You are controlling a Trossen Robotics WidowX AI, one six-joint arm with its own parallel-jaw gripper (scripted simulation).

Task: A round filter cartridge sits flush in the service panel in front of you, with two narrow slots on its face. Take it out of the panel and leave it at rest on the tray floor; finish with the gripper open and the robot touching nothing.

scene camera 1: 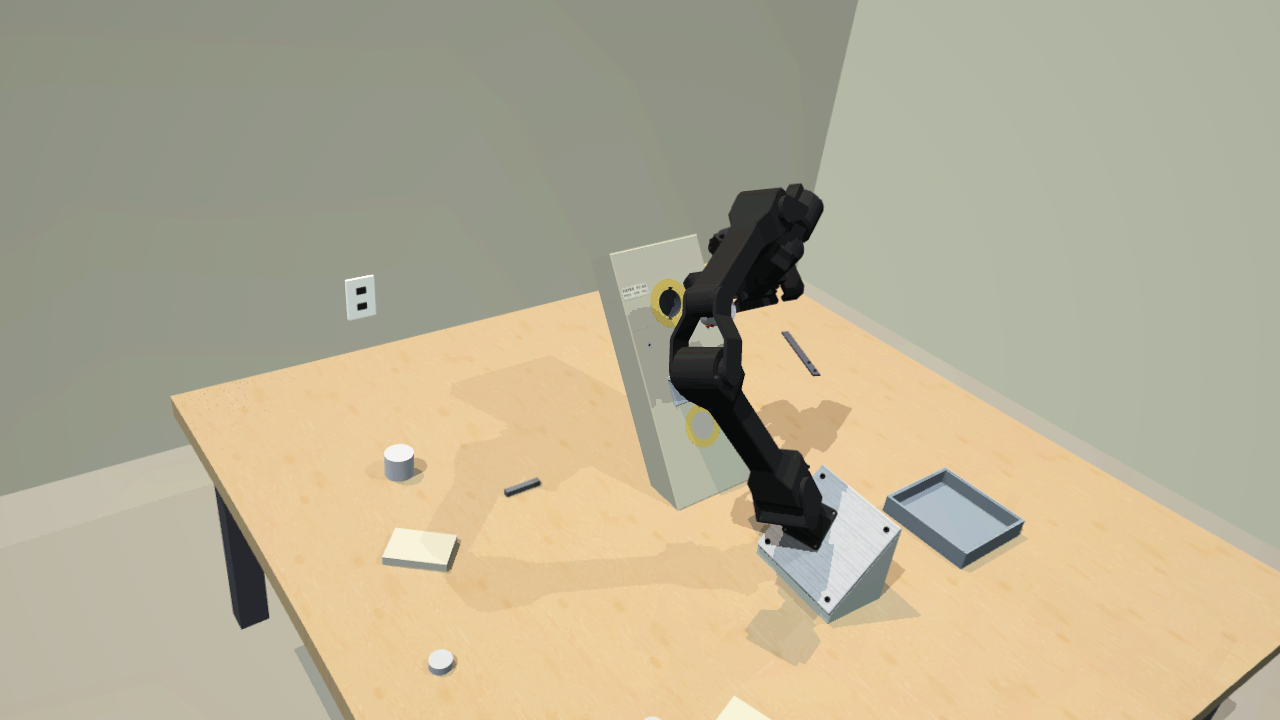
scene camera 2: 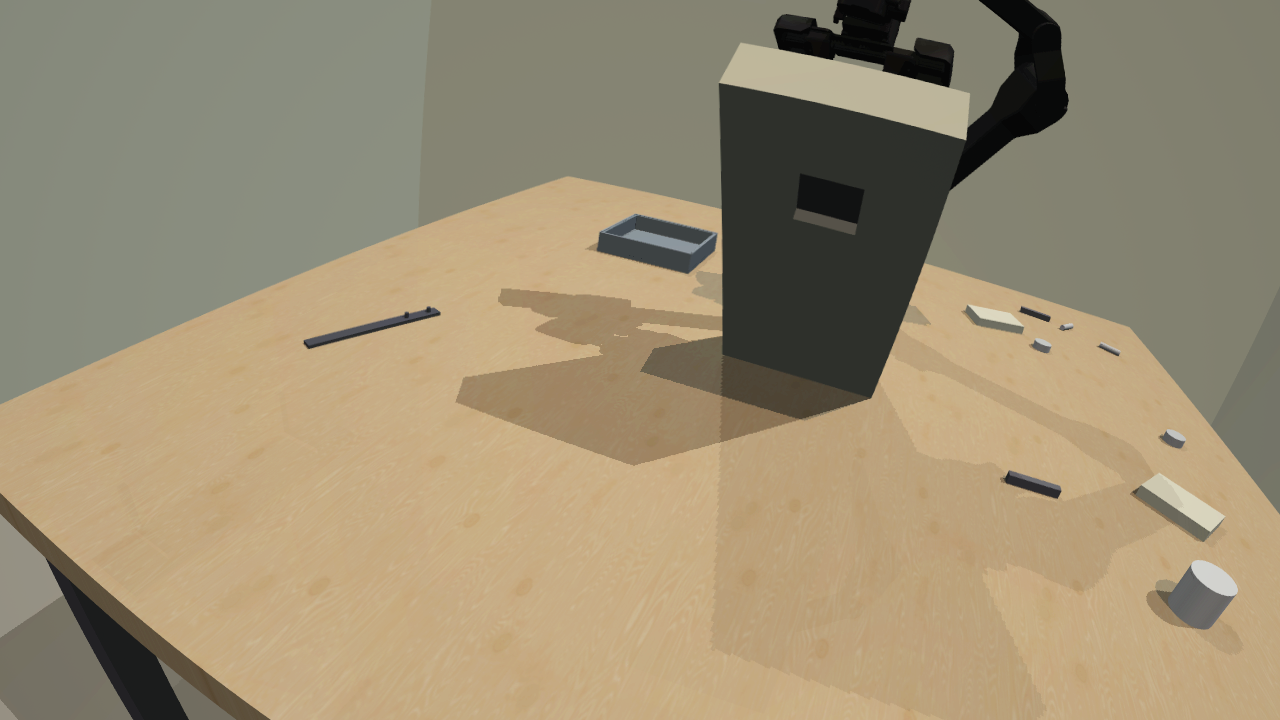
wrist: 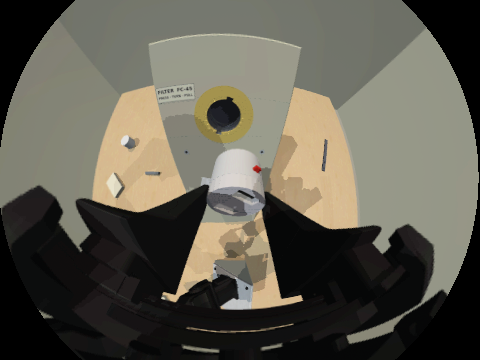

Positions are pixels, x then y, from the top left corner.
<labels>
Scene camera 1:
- gripper: 719, 312
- grey service panel: 688, 458
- cream block: 424, 550
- grey tray: 960, 522
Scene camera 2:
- grey service panel: 834, 176
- cream block: 1183, 508
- small dark block: 1026, 482
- grey tray: 673, 246
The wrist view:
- gripper: 235, 193
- round filter cartridge: 236, 189
</labels>
